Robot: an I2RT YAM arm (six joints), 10 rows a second.
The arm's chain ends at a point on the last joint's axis. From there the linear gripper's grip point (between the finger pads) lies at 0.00 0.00 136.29 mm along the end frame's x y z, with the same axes.
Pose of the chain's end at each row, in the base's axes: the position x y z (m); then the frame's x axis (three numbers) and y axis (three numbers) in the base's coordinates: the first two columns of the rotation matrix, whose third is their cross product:
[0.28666, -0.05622, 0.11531, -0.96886, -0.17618, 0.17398, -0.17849, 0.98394, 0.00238]
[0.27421, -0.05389, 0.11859, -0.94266, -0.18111, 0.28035, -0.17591, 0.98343, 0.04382]
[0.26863, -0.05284, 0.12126, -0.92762, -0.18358, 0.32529, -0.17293, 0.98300, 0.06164]
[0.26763, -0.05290, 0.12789, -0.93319, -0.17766, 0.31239, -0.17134, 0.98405, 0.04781]
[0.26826, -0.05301, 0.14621, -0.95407, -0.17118, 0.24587, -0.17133, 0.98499, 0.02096]
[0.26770, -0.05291, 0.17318, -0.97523, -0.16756, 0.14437, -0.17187, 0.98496, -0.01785]
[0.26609, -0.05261, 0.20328, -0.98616, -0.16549, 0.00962, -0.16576, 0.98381, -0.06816]
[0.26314, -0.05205, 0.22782, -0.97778, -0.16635, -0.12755, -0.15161, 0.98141, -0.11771]
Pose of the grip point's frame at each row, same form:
[0.26327, -0.06014, -0.01890, -0.96886, -0.17618, 0.17398, -0.17849, 0.98394, 0.00238]
[0.23555, -0.05498, -0.01210, -0.94266, -0.18111, 0.28035, -0.17591, 0.98343, 0.04382]
[0.22351, -0.05271, -0.00734, -0.92762, -0.18358, 0.32529, -0.17293, 0.98300, 0.06164]
[0.22458, -0.05411, -0.00141, -0.93319, -0.17766, 0.31239, -0.17134, 0.98405, 0.04781]
[0.23476, -0.05603, 0.01413, -0.95407, -0.17118, 0.24587, -0.17133, 0.98499, 0.02096]
[0.24873, -0.05866, 0.03834, -0.97523, -0.16756, 0.14437, -0.17187, 0.98496, -0.01785]
[0.26634, -0.06199, 0.06731, -0.98616, -0.16549, 0.00962, -0.16576, 0.98381, -0.06816]
[0.28287, -0.06510, 0.09360, -0.97778, -0.16635, -0.12755, -0.15161, 0.98141, -0.11771]

